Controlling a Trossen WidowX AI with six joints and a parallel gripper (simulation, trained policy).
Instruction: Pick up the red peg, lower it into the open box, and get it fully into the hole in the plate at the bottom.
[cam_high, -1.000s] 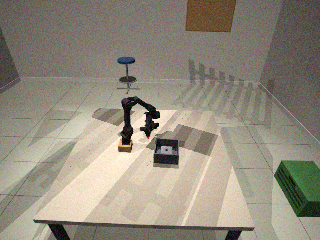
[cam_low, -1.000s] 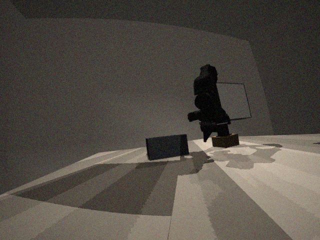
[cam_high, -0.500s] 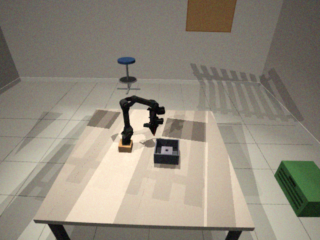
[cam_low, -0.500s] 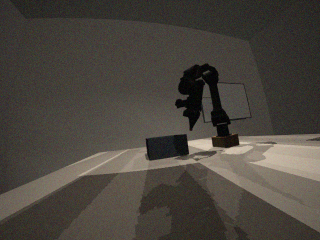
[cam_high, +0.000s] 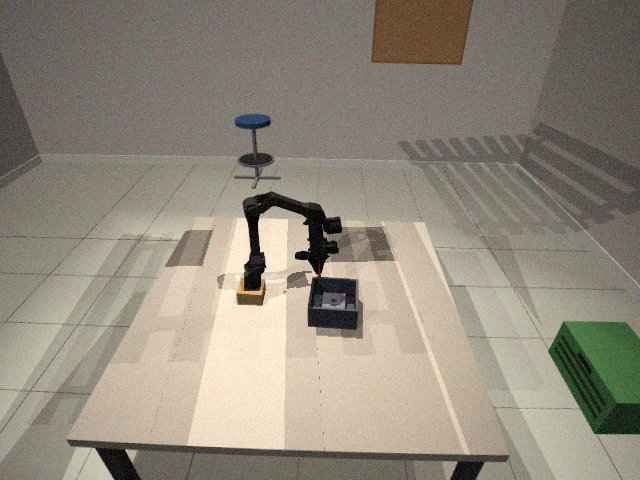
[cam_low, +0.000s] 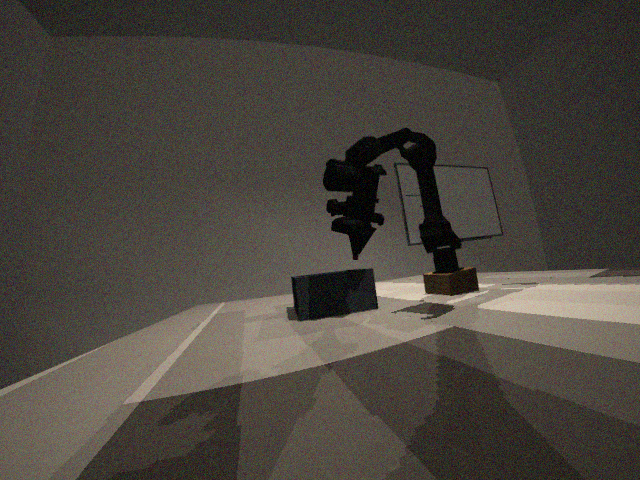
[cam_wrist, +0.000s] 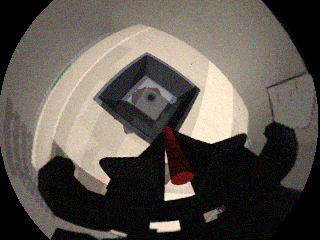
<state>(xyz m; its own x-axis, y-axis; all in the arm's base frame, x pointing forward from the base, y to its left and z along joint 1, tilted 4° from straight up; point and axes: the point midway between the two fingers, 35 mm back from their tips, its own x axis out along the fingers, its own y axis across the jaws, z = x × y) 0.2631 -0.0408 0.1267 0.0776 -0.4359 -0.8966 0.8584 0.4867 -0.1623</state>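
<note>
My gripper tip is now 5 cm short of the plate, 8 cm to the left of it and 9 cm above it. The rest, counted from my gripper tip: box (5 cm ahead, 8 cm to the right, 11 cm below); then red peg (1 cm to the left, 3 cm above).
</note>
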